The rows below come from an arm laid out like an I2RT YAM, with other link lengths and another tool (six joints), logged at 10 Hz.
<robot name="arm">
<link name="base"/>
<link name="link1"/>
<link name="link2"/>
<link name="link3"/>
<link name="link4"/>
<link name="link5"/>
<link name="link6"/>
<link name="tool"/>
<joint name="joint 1" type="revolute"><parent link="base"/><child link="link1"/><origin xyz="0 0 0.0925"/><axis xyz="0 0 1"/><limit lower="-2.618" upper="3.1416"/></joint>
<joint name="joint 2" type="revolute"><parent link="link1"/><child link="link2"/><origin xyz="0.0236 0.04 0.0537"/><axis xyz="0 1 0"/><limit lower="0" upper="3.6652"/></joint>
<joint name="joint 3" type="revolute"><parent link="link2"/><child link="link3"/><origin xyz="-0.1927 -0.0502 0"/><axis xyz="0 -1 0"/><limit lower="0" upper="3.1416"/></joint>
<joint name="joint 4" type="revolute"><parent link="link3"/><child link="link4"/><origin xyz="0.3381 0.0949 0.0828"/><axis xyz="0 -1 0"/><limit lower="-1.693" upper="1.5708"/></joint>
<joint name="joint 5" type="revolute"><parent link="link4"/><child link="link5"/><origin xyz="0.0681 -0.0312 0.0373"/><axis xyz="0 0 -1"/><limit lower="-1.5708" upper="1.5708"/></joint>
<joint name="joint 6" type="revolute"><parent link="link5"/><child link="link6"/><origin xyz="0.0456 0 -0.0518"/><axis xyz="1 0 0"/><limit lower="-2.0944" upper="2.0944"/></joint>
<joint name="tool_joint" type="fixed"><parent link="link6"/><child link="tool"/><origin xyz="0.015 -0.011 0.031" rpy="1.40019 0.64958 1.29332"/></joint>
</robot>
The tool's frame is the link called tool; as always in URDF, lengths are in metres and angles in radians.
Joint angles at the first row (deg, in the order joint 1, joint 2, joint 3, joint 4, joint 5, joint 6):
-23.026, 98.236, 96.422, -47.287, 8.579, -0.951
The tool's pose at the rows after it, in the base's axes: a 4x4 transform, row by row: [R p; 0 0 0 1], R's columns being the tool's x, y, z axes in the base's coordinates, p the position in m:
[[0.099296 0.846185 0.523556 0.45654], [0.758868 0.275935 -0.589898 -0.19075], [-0.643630 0.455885 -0.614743 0.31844], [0 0 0 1]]
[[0.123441 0.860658 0.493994 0.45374], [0.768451 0.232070 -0.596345 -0.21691], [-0.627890 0.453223 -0.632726 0.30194], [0 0 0 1]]
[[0.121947 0.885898 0.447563 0.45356], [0.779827 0.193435 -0.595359 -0.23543], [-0.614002 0.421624 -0.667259 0.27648], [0 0 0 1]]
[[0.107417 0.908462 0.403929 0.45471], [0.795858 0.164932 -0.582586 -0.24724], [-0.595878 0.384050 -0.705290 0.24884], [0 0 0 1]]
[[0.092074 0.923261 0.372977 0.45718], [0.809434 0.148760 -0.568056 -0.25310], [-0.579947 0.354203 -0.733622 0.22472], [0 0 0 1]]
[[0.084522 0.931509 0.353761 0.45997], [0.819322 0.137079 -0.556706 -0.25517], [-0.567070 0.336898 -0.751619 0.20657], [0 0 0 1]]
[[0.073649 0.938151 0.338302 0.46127], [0.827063 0.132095 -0.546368 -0.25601], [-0.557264 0.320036 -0.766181 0.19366], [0 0 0 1]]
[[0.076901 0.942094 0.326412 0.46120], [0.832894 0.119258 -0.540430 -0.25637], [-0.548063 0.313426 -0.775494 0.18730], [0 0 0 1]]
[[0.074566 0.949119 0.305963 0.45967], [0.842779 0.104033 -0.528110 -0.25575], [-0.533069 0.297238 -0.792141 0.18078], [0 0 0 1]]
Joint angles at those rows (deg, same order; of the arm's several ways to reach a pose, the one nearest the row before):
-26.785, 99.308, 96.423, -45.386, 7.246, -0.950
-29.715, 101.495, 96.424, -44.293, 6.174, -0.885
-31.528, 104.576, 96.424, -44.010, 6.197, -0.885
-32.578, 107.810, 96.422, -44.009, 6.196, -0.886
-32.971, 110.651, 96.422, -43.703, 6.197, -0.819
-32.972, 112.815, 96.422, -43.178, 6.196, -0.426
-32.971, 114.301, 96.422, -43.091, 6.175, -0.382
-32.971, 115.000, 96.422, -43.244, 6.175, 0.252
-32.972, 115.591, 96.423, -44.271, 6.131, 0.907

